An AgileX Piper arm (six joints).
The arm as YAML. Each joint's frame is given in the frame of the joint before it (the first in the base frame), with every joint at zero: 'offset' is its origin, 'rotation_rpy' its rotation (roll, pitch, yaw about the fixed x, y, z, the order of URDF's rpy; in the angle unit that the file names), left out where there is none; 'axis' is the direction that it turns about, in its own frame. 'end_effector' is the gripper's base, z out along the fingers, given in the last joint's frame.
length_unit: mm
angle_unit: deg
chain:
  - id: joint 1
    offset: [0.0, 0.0, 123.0]
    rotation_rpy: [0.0, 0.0, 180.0]
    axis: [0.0, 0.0, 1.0]
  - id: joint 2
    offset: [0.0, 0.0, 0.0]
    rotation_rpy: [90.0, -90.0, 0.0]
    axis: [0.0, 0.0, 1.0]
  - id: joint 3
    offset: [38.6, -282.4, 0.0]
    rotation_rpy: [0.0, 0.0, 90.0]
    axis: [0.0, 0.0, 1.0]
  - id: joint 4
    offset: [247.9, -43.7, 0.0]
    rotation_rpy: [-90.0, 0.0, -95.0]
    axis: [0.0, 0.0, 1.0]
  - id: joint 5
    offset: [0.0, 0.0, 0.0]
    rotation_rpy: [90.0, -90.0, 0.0]
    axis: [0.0, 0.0, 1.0]
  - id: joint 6
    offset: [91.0, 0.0, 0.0]
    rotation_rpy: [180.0, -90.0, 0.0]
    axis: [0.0, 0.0, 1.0]
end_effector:
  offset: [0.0, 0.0, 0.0]
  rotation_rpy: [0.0, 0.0, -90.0]
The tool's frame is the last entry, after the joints.
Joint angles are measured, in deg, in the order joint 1, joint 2, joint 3, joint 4, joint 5, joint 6. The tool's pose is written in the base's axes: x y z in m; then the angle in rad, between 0 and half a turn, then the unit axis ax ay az. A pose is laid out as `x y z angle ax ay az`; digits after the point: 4 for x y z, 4 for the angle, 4 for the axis.
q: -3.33, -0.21, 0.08, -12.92, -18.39, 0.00
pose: 0.0491 0.0036 0.2404 1.1881 -0.1293 0.9773 -0.1679
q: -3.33, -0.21, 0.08, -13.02, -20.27, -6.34
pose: 0.0479 0.0043 0.2431 1.1797 -0.1869 0.9499 -0.2507
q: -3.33, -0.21, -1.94, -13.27, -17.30, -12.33
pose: 0.0468 0.0035 0.2505 1.2282 -0.2265 0.9182 -0.3249
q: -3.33, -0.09, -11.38, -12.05, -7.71, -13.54
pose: 0.0350 0.0005 0.2903 1.2390 -0.2000 0.9164 -0.3467
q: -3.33, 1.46, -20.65, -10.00, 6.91, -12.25
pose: 0.0251 -0.0034 0.3187 1.3376 -0.1430 0.9442 -0.2966
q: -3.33, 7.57, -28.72, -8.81, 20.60, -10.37
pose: 0.0306 -0.0067 0.3378 1.5209 -0.1007 0.9678 -0.2306
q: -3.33, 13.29, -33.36, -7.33, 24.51, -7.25
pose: 0.0424 -0.0073 0.3528 1.5893 -0.0646 0.9824 -0.1753
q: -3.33, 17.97, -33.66, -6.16, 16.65, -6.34
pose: 0.0606 -0.0063 0.3625 1.5228 -0.0604 0.9855 -0.1588
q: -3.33, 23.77, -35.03, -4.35, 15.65, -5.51
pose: 0.0824 -0.0067 0.3645 1.5748 -0.0449 0.9913 -0.1240
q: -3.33, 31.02, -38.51, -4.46, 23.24, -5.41
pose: 0.1070 -0.0090 0.3604 1.7713 -0.0410 0.9934 -0.1073
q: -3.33, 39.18, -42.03, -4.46, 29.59, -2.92
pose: 0.1350 -0.0114 0.3537 1.9579 -0.0172 0.9967 -0.0788
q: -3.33, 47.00, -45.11, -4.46, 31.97, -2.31
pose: 0.1640 -0.0133 0.3476 2.0808 -0.0119 0.9975 -0.0690
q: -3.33, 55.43, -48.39, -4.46, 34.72, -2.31
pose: 0.1953 -0.0154 0.3361 2.2181 -0.0120 0.9980 -0.0627
